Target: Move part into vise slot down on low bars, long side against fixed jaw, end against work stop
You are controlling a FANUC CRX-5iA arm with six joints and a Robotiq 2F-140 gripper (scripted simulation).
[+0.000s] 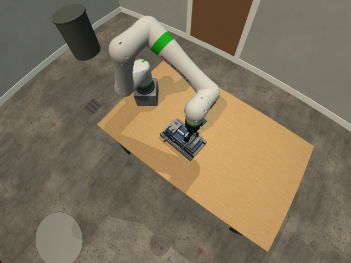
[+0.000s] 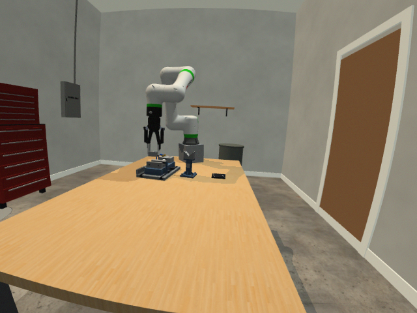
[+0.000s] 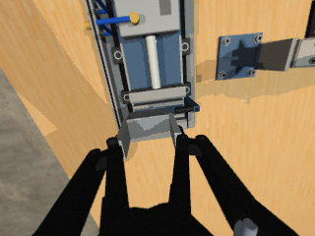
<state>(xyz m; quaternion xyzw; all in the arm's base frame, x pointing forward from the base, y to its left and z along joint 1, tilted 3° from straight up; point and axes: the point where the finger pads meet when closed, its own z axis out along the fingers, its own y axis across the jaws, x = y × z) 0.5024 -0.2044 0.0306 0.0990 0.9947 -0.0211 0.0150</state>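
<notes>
Now: the fixed jaw 90 mm below my hand, 30 mm ahead of it and 10 mm to the left of it. From my hand the other things lie so: work stop (80 mm below, 60 mm to the left, 10 mm ahead); moving jaw (90 mm below, 30 mm to the left, 30 mm behind); part (30 mm below).
</notes>
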